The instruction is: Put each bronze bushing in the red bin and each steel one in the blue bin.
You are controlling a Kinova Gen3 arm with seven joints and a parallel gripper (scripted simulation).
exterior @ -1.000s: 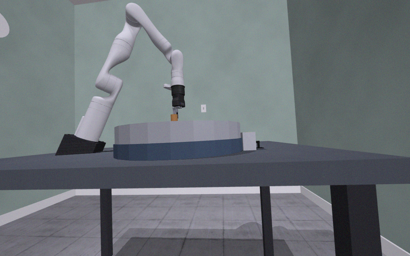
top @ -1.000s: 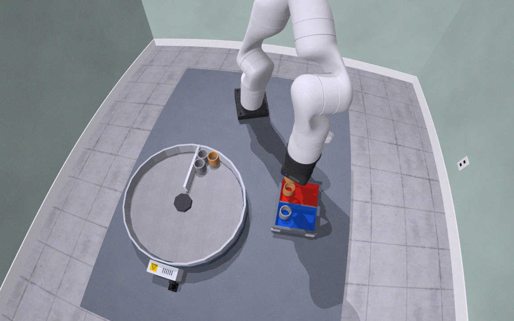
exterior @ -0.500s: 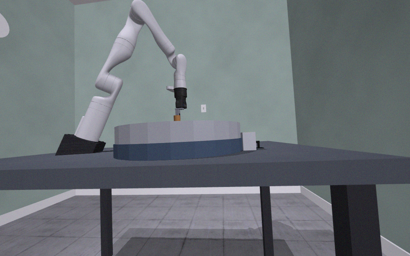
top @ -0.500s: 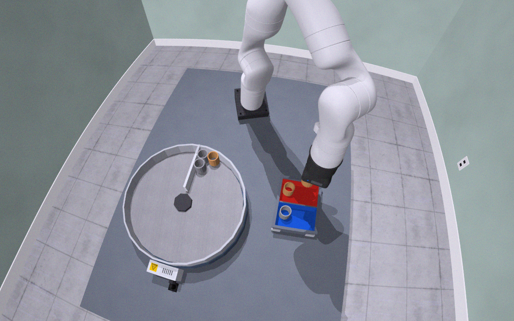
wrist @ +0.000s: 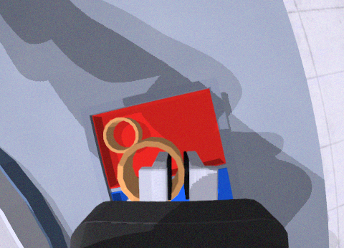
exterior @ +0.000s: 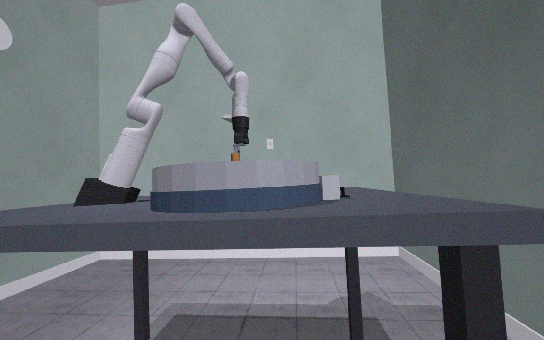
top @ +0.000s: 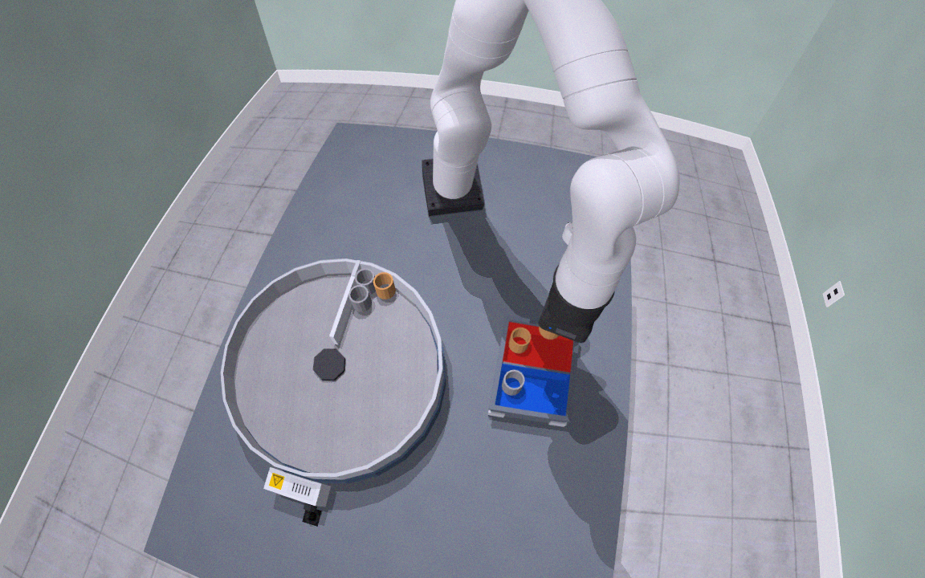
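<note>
Right now the grey tray is 150 mm below my hand, 30 mm ahead of it and 10 mm to the right of it. Also, from my hand: turntable (380 mm to the right, 140 mm ahead, 130 mm below).
</note>
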